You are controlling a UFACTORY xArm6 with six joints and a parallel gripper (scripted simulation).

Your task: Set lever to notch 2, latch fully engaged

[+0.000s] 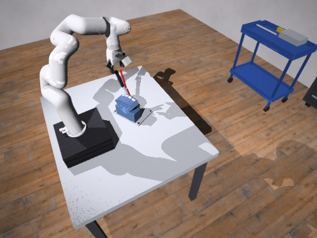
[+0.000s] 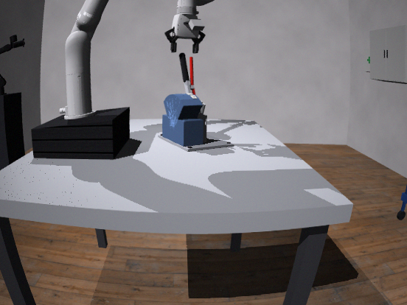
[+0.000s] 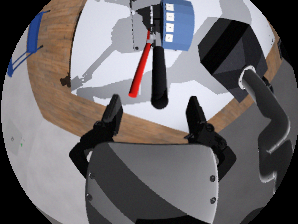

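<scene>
Right now the red bar is 15 cm below my hand, 4 cm ahead of it and 3 cm to the right of it.
</scene>
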